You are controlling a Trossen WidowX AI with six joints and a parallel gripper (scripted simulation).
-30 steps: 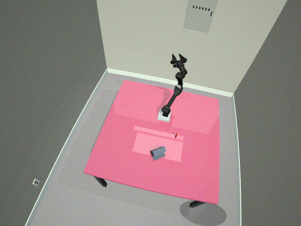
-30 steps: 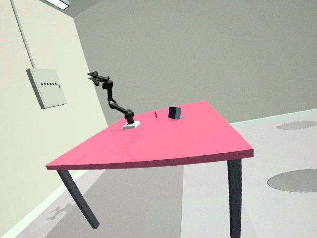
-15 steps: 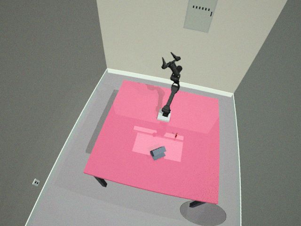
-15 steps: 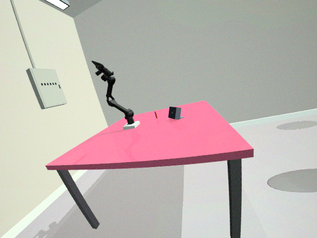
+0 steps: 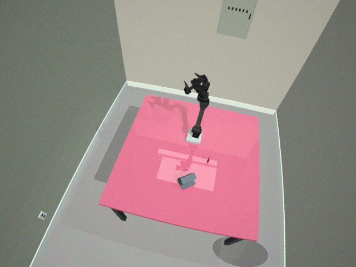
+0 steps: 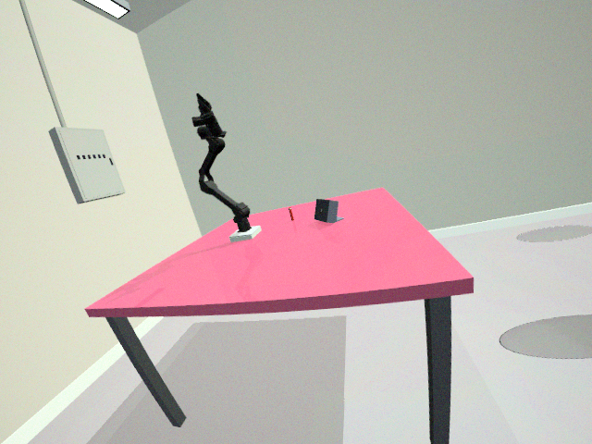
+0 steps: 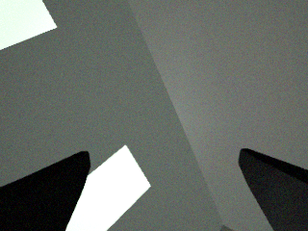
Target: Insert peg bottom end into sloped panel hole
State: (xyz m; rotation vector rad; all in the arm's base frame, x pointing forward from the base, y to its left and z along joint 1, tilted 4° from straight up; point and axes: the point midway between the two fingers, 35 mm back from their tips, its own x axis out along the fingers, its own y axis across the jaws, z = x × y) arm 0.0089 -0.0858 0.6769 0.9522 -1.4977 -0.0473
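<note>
Now: gripper tip 17 cm short of the peg, 31 cm to the right of it and 68 cm above it. Round my gripper tip: sloped panel 42 cm ahead, 19 cm to the left, 68 cm below.
</note>
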